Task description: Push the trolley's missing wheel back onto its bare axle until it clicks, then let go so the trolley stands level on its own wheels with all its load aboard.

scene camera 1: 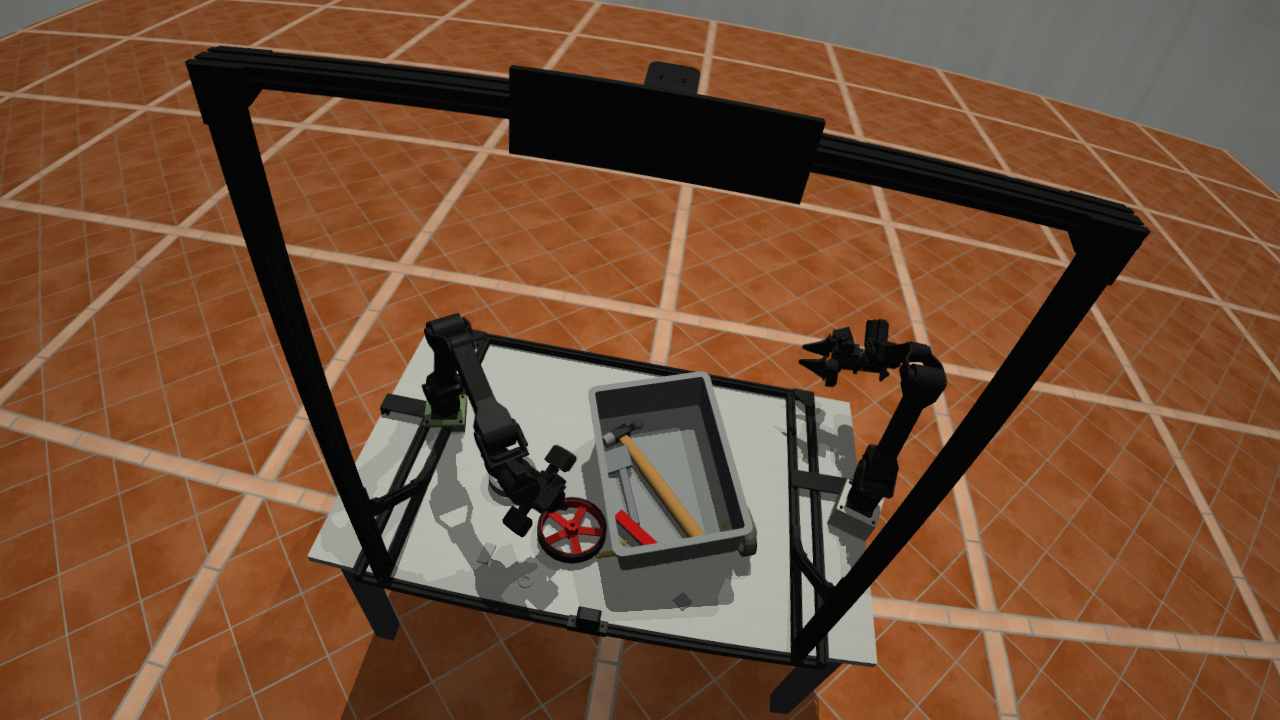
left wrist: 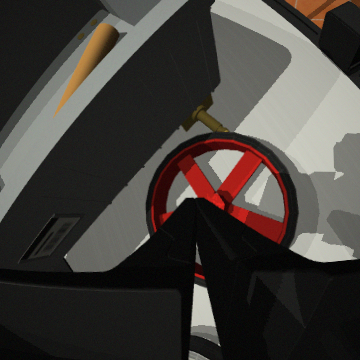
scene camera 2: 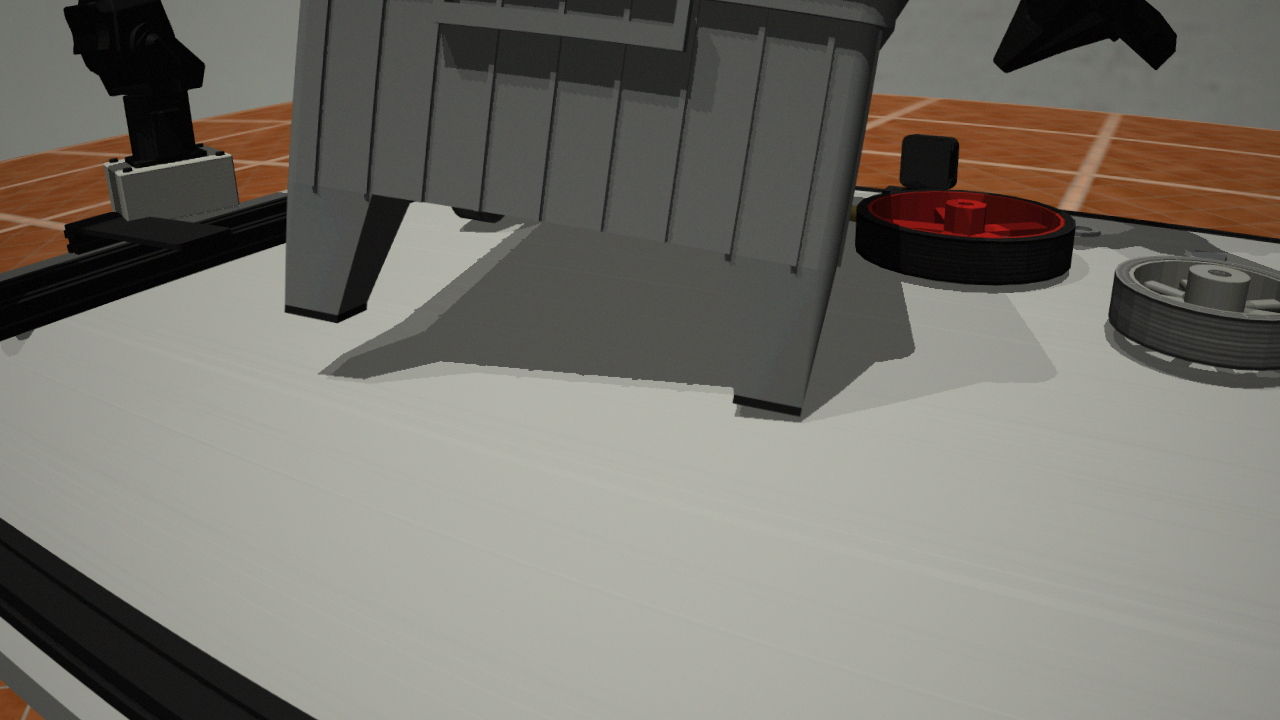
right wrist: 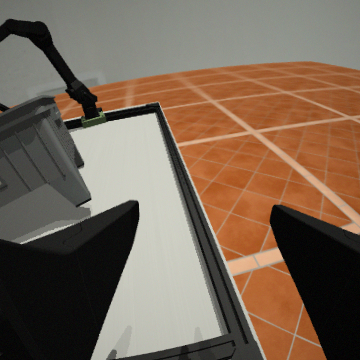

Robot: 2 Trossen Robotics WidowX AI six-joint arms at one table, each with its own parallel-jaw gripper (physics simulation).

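Places are measured from the left arm's base along level axes (x up, y ahead, z left), in millimetres.
Pixels of known places: left gripper, fingertip midpoint: (scene camera 1: 566, 508) (left wrist: 193, 206) (scene camera 2: 999, 67); right gripper, fingertip midpoint: (scene camera 1: 800, 353) (right wrist: 205, 210); left arm's base at its link origin: (scene camera 1: 445, 409) (right wrist: 91, 115); right arm's base at its link origin: (scene camera 1: 861, 502) (scene camera 2: 165, 158).
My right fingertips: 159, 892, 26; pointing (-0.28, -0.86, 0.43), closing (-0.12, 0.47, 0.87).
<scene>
For each thing: its middle in the pictures, then the offset to it from my right fingertips, as dx, dy, dz. "pt": a spot on its surface instead.
- red-spoked wheel with a black tyre, body centre: (scene camera 2: 963, 232) (left wrist: 214, 207) (scene camera 1: 572, 529) -168, -597, -370
- grey trolley at a spot on its surface: (scene camera 2: 572, 161) pt -77, -413, -98
- brass axle at a spot on its surface: (left wrist: 210, 120) pt -168, -525, -432
- hammer at the middle of its body: (left wrist: 53, 136) (scene camera 1: 659, 479) -109, -398, -287
- grey tool at the middle of its body: (scene camera 1: 624, 486) -124, -477, -291
- red piece at the middle of its body: (scene camera 1: 637, 533) -134, -461, -408
- grey wheel at a spot on its surface: (scene camera 2: 1199, 331) pt -160, -702, -174
- small square plate at the middle of its body: (scene camera 2: 1206, 261) (scene camera 1: 486, 553) -186, -781, -410
- ring at the middle of its body: (scene camera 2: 1081, 230) (scene camera 1: 525, 580) -186, -700, -478
- diamond-shaped piece at the middle of its body: (scene camera 1: 682, 601) -186, -376, -546
The red-spoked wheel with a black tyre (scene camera 1: 572, 526) (scene camera 2: 964, 259) (left wrist: 243, 172) lies flat on the table beside the grey trolley (scene camera 1: 684, 548) (scene camera 2: 572, 161) (left wrist: 150, 100) (right wrist: 30, 165). The brass axle (left wrist: 210, 120) sticks out bare near the wheel's rim. The trolley slopes down to the right in scene camera 2. It holds a hammer (scene camera 1: 662, 488) (left wrist: 95, 50), a grey tool (scene camera 1: 626, 483) and a red piece (scene camera 1: 635, 528). My left gripper (scene camera 1: 560, 503) (scene camera 2: 1004, 68) (left wrist: 193, 206) is shut and empty above the wheel. My right gripper (scene camera 1: 810, 356) (right wrist: 205, 210) is open and empty, away from the trolley.
A grey wheel (scene camera 2: 1199, 331) lies left of the red one in scene camera 1, mostly behind my left arm. A small square plate (scene camera 1: 487, 552), a ring (scene camera 1: 525, 582) and a diamond-shaped piece (scene camera 1: 682, 600) lie nearer the front edge. A black frame (scene camera 1: 313, 358) stands around the table.
</scene>
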